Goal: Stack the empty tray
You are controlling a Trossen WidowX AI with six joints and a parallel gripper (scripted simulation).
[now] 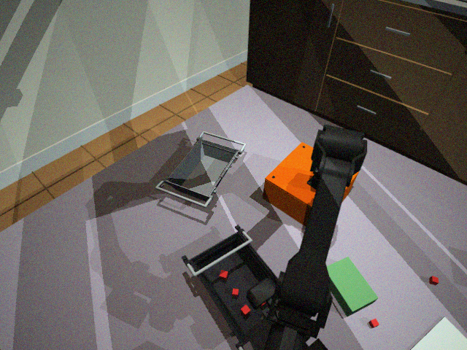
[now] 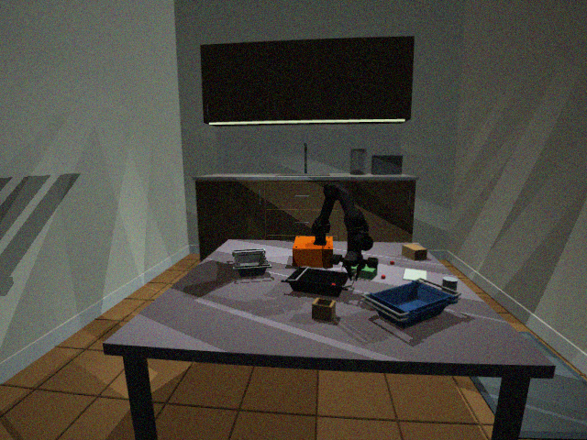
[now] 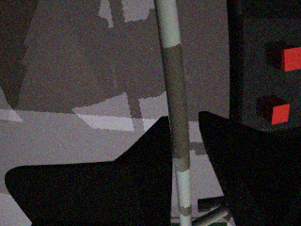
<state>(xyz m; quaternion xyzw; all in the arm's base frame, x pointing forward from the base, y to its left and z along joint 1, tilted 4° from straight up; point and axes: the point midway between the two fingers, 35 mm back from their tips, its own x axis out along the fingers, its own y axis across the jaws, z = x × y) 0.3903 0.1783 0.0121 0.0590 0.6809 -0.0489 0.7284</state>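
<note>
Now: the tray 51 cm to the right of my gripper tip, 21 cm behind it and 1 cm below it. From my gripper tip the other things lie so: green block (22 cm behind, 4 cm to the left, 4 cm below); brown box (22 cm ahead, 10 cm to the right, 4 cm below); white sheet (29 cm to the left, 26 cm behind, 5 cm below).
</note>
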